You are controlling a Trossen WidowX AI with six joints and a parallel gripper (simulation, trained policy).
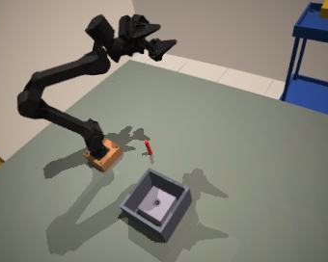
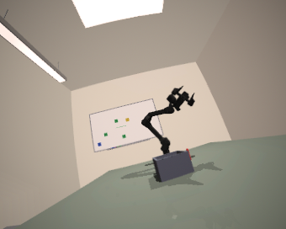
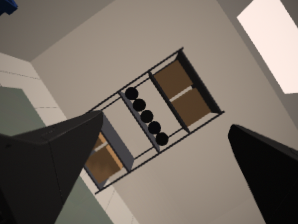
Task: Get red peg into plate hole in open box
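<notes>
Right now my gripper tip is 10 cm past the red peg, 12 cm to the left of it and 43 cm above it. From my gripper tip the other things lie so: grey box (8 cm ahead, 29 cm to the right, 44 cm below); plate (8 cm ahead, 29 cm to the right, 42 cm below).
</notes>
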